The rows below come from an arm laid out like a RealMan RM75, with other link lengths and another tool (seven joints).
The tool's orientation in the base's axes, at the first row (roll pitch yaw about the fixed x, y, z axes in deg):
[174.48, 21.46, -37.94]
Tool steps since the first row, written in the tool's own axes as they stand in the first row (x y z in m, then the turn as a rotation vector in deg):
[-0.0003, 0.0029, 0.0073, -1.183, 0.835, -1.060]
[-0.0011, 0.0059, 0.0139, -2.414, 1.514, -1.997]
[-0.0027, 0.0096, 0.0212, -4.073, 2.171, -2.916]
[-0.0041, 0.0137, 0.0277, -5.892, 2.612, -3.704]
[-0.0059, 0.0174, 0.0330, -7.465, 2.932, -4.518]
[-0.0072, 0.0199, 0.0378, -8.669, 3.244, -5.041]
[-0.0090, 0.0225, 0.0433, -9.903, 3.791, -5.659]
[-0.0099, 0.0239, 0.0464, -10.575, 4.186, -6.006]
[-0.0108, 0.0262, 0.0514, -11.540, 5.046, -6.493]
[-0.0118, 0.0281, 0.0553, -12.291, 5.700, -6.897]
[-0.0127, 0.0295, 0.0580, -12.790, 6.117, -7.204]
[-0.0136, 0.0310, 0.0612, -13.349, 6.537, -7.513]
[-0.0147, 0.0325, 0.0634, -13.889, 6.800, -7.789]
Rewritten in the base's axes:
[-0.0044, -0.0011, -0.0064, -0.989, -0.154, 1.489]
[-0.0091, -0.0021, -0.0119, -1.965, -0.136, 2.869]
[-0.0149, -0.0031, -0.0178, -3.248, 0.148, 4.386]
[-0.0206, -0.0046, -0.0229, -4.568, 0.716, 5.821]
[-0.0259, -0.0058, -0.0269, -5.627, 1.238, 7.179]
[-0.0300, -0.0063, -0.0306, -6.512, 1.598, 8.132]
[-0.0347, -0.0066, -0.0348, -7.524, 1.771, 9.205]
[-0.0373, -0.0067, -0.0372, -8.127, 1.785, 9.807]
[-0.0410, -0.0073, -0.0413, -9.169, 1.572, 10.689]
[-0.0442, -0.0077, -0.0444, -9.963, 1.414, 11.396]
[-0.0466, -0.0079, -0.0464, -10.466, 1.318, 11.900]
[-0.0493, -0.0082, -0.0489, -11.015, 1.253, 12.429]
[-0.0517, -0.0084, -0.0504, -11.469, 1.309, 12.905]

